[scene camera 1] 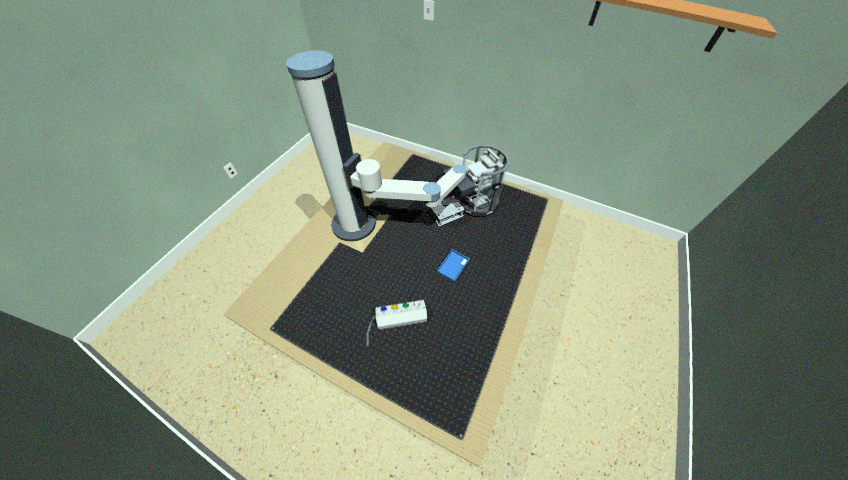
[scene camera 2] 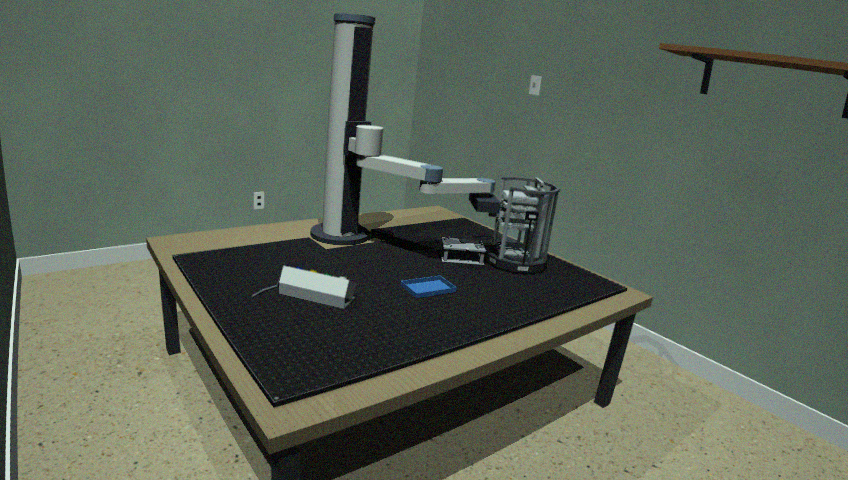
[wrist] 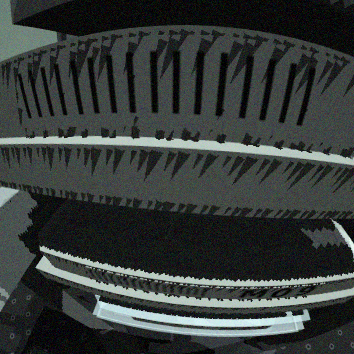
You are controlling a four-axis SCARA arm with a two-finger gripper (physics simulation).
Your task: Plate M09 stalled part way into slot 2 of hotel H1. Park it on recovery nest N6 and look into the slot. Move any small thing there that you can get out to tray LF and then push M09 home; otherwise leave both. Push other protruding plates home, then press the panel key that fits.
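Places are measured from the arm's base along level axes (x left, y up, z ahead), in centimetres.
Pixels of known places: gripper, fingertip midpoint: [scene camera 2: 523,212]; arm's base, link origin: [scene camera 1: 354,223] [scene camera 2: 339,235].
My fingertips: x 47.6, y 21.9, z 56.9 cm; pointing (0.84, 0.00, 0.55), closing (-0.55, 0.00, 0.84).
Ahead of a thing's pixels: the offset from my fingertips to its middle. "spot": to the spot under its first point. Level surfaces: height alone.
My gripper [scene camera 1: 471,184] [scene camera 2: 497,205] is at the near side of hotel H1 @(spot: dx -10.9, dy -17.0, dz +5.8 cm) [scene camera 1: 480,212] [scene camera 2: 505,265], level with its upper plates. Its fingertips are hidden by the hotel and do not show in the wrist view. A grey plate with a bar code @(dx -2.3, dy +3.0, dz -1.0 cm) [wrist: 175,125] is very close across the upper wrist view. Plate M09 @(dx -2.0, dy -0.4, dz -1.3 cm) [wrist: 200,291] lies level below it, and a pale frame @(spot: dx -6.0, dy -14.8, dz -2.2 cm) [wrist: 200,320] shows beneath. The inside of M09's slot is hidden. A low open-sided nest @(dx -18.1, dy -17.1, dz -12.3 cm) [scene camera 1: 448,212] [scene camera 2: 464,245] stands beside the hotel. The blue tray @(dx -48.7, dy -19.8, dz +5.4 cm) [scene camera 1: 453,265] [scene camera 2: 428,286] holds nothing that I can see.
The white key panel @(dx -84.5, dy -16.4, dz -5.0 cm) [scene camera 1: 401,315] [scene camera 2: 315,289] stands on the black mat @(dy -20.6 cm) [scene camera 1: 440,368] [scene camera 2: 357,350], with a thin cable at one end. The arm's column [scene camera 1: 333,148] [scene camera 2: 340,130] rises at the back. The hotel's curved bars stand close around my hand.
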